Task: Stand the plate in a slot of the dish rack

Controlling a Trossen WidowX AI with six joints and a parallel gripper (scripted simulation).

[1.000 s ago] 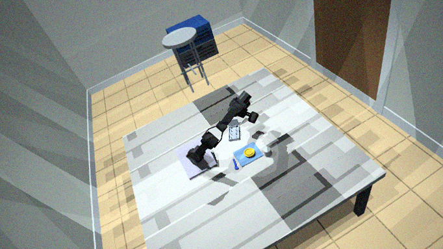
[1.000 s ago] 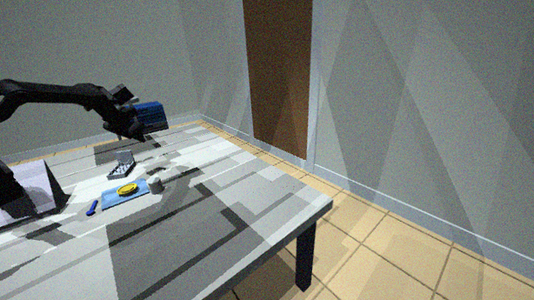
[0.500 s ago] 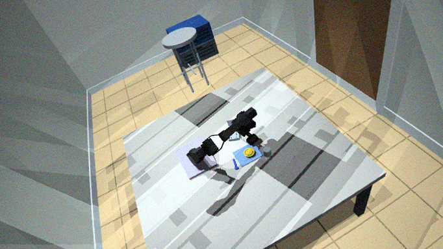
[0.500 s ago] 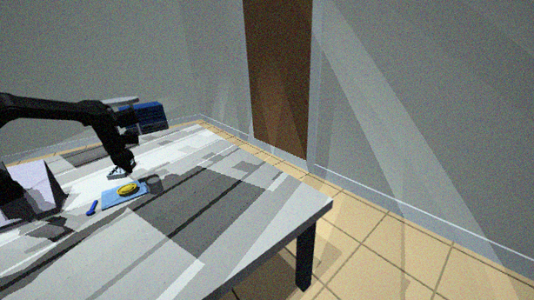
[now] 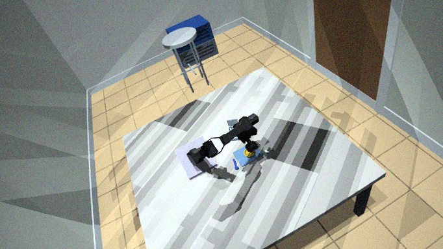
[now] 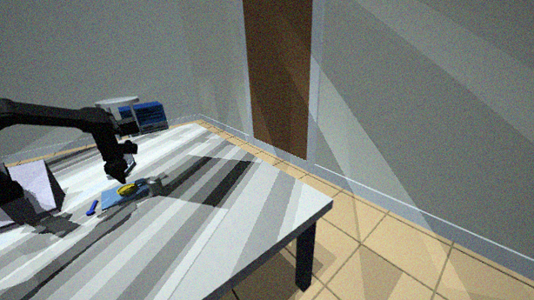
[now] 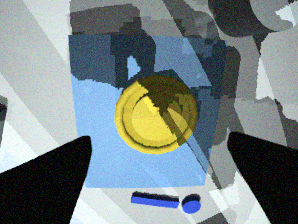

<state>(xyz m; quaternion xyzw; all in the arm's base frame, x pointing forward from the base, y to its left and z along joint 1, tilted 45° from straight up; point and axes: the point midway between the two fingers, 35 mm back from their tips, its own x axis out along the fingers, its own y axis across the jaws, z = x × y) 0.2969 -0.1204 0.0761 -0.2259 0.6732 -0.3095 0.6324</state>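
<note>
Now: the yellow plate 5 cm below my gripper tip. From my gripper tip the other things lie so: white cup: 8 cm ahead, 8 cm to the right, 4 cm below; light blue cloth: 1 cm behind, 1 cm to the left, 6 cm below; blue spoon: 12 cm behind, 1 cm to the right, 6 cm below.
</note>
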